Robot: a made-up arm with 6 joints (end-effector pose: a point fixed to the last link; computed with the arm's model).
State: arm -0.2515 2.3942 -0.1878 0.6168 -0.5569 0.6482
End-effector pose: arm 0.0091 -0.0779 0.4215 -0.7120 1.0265 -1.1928
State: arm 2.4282 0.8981 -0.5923 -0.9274 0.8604 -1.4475
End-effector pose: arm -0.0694 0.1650 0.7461 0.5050 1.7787 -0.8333
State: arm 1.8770 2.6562 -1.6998 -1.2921 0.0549 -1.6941
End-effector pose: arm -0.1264 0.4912 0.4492 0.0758 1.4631 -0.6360
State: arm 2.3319 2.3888 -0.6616 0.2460 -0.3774 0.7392
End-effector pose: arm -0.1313 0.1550 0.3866 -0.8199 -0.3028 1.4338
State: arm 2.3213 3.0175 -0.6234 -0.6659 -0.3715 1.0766
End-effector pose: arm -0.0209 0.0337 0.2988 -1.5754 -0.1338 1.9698
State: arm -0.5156 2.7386 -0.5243 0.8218 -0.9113 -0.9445
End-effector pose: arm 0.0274 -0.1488 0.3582 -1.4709 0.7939 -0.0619
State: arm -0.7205 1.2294 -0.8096 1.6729 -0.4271 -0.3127
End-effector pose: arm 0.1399 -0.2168 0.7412 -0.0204 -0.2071 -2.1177
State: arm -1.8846 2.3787 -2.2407 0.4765 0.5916 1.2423
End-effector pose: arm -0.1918 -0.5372 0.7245 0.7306 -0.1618 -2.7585
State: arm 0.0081 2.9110 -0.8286 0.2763 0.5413 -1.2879
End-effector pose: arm 0.0740 -0.0717 0.3026 -0.3761 0.6366 1.5252
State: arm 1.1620 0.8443 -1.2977 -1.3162 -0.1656 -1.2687
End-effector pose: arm 0.0541 0.0378 1.0388 1.4648 2.0485 0.2383
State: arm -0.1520 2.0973 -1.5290 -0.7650 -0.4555 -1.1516
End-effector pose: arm 0.4532 -0.1392 0.7074 -2.2616 -1.4386 0.7709
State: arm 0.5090 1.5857 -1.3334 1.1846 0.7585 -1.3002
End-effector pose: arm 0.2762 0.1542 0.7883 -0.3452 -0.9588 0.7701
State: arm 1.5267 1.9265 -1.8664 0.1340 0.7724 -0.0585
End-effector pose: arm 0.0445 0.4078 0.8028 -0.4522 -0.8413 1.2871
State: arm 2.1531 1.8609 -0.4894 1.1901 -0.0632 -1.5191
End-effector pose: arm -0.0844 0.1638 0.4917 -0.7899 -1.2223 2.2009
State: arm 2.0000 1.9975 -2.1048 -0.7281 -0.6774 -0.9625
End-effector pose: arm -0.1677 0.3965 0.9708 0.5508 -2.9831 -0.1427
